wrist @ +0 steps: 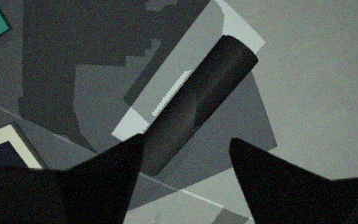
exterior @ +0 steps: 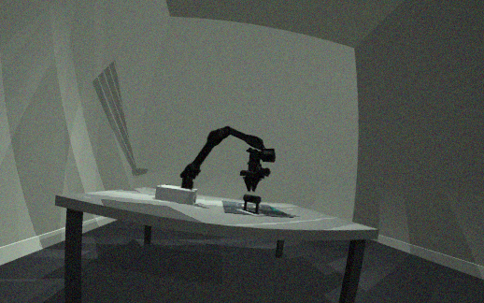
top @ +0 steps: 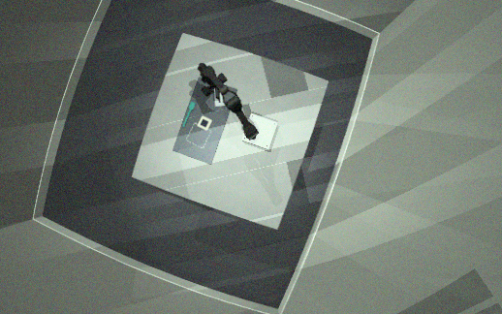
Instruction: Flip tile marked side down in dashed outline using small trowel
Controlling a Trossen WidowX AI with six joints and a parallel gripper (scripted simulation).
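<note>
Right now my gripper tip is 1 cm to the right of the trowel and 7 cm above it. From my gripper tip the other things lie so: tile: 6 cm ahead, 25 cm to the left, 10 cm below; teal elongated object: 20 cm ahead, 19 cm to the left, 10 cm below.
</note>
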